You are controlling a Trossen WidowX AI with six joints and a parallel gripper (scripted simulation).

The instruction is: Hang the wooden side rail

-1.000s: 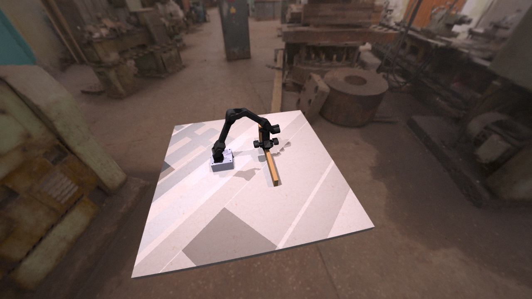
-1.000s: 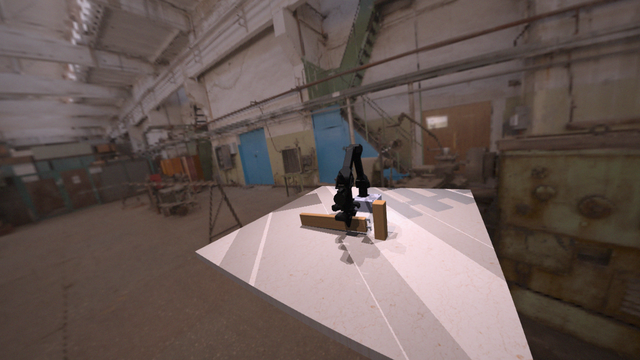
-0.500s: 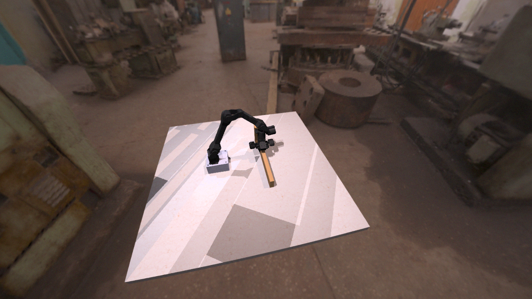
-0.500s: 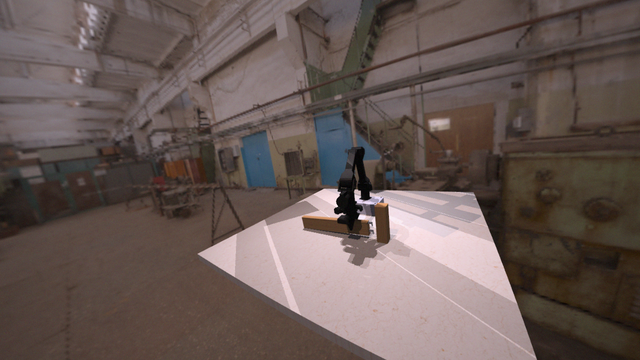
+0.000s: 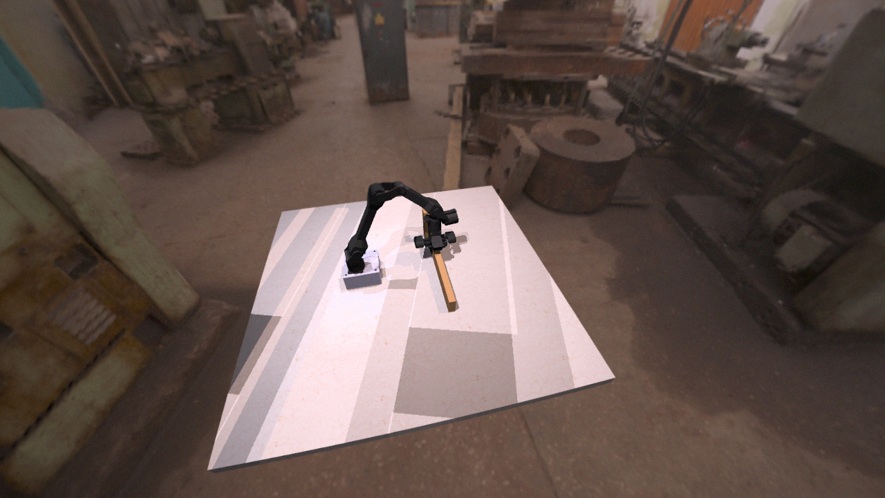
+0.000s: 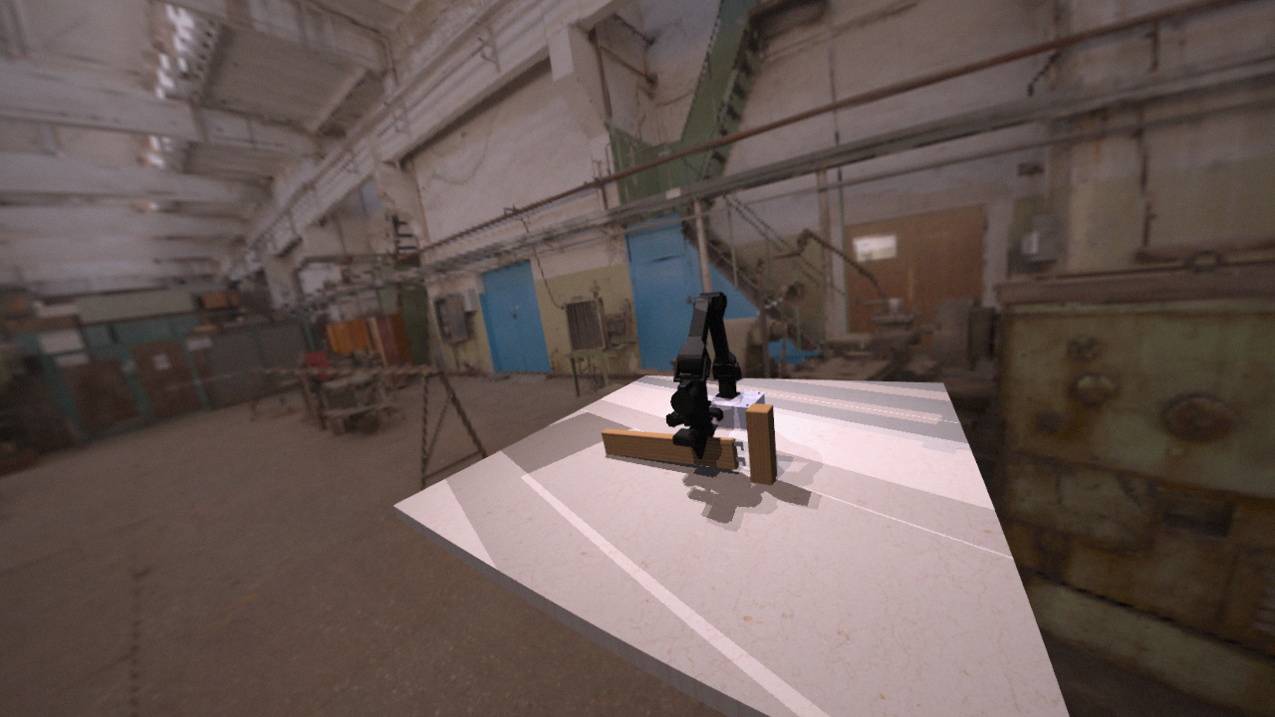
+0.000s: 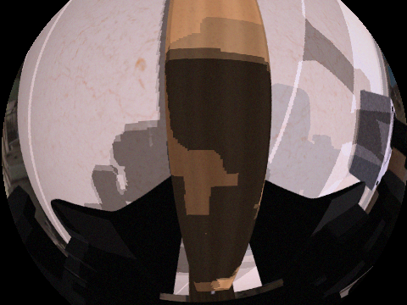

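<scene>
Right now my gripper tip is 30 mm past the wooden headboard post, 150 mm to the right of it and 40 mm below it.
</scene>
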